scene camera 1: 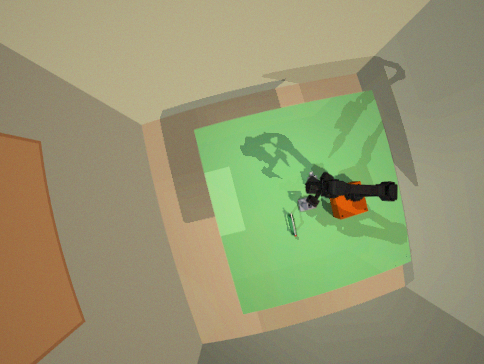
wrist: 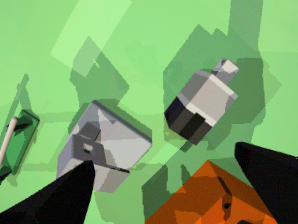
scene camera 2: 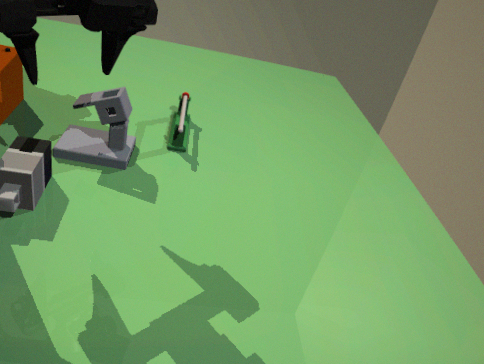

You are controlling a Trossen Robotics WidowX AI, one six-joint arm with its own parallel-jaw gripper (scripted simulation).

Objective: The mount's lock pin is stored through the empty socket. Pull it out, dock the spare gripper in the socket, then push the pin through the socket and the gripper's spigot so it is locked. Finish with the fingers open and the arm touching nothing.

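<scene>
There is a grey mount (scene camera 2: 113, 149), and I see the mount in the wrist view (wrist: 114, 146) too. I can also see a spare gripper (wrist: 200, 104). As for my gripper (scene camera 2: 71, 78), which appears in the wrist view (wrist: 165, 158) as well, it is open and holds nothing.
</scene>
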